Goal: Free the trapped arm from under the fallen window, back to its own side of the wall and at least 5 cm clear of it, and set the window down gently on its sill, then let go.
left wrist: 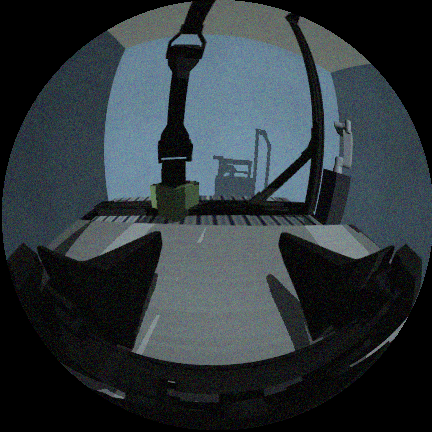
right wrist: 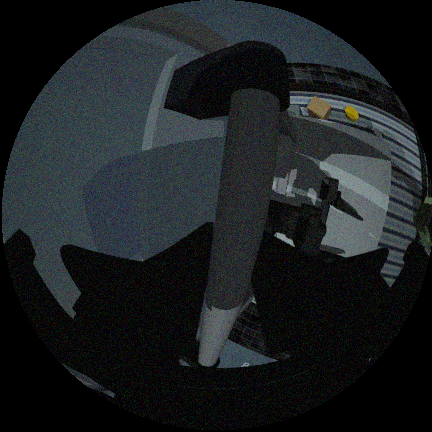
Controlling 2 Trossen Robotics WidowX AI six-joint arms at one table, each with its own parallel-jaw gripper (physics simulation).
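Places are measured from the left arm's base along level axes (x up, y left, z back), in centimetres.
Where they show: left gripper, fingertip midpoint: (left wrist: 221, 239) (right wrist: 355, 240); right arm's base at its link origin: (left wrist: 173, 182).
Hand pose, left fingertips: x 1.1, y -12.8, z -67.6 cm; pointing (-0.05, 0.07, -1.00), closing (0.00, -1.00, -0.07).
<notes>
After its pixels a point has its place.
My right gripper (right wrist: 228, 229) {x 23.1, y -10.6, z -52.4 cm} is shut on a thick round grey bar (right wrist: 247, 175) {x 26.3, y -7.1, z -54.5 cm}, which looks like a handle. The bar runs up between the dark fingers to a broad black end piece (right wrist: 240, 75); its lower end is paler. My left gripper (left wrist: 221, 239) {x 1.1, y -12.8, z -67.6 cm} (right wrist: 355, 240) {x 1.1, y -12.8, z -67.6 cm} is open and empty, its two dark fingers wide apart over a pale grey surface (left wrist: 220, 300) {x -1.6, y -12.9, z -64.8 cm}. In the right wrist view the left arm (right wrist: 307, 225) {x 9.9, y -11.7, z -56.7 cm} lies low, beyond the bar. I cannot clearly make out the window's frame, its sill or its contact with the left arm.
In the left wrist view a green block (left wrist: 175, 197) {x -4.5, y -2.1, z -93.5 cm} stands at the foot of a black post (left wrist: 177, 100). A dark curved post (left wrist: 315, 100) {x 29.3, y -42.1, z -102.4 cm} rises right of it, beside a dark box (left wrist: 335, 195). An orange-brown block (right wrist: 319, 107) {x -5.8, y 14.1, z -54.7 cm} and a yellow object (right wrist: 351, 113) {x -9.1, y 17.3, z -64.2 cm} lie on the striped surface.
</notes>
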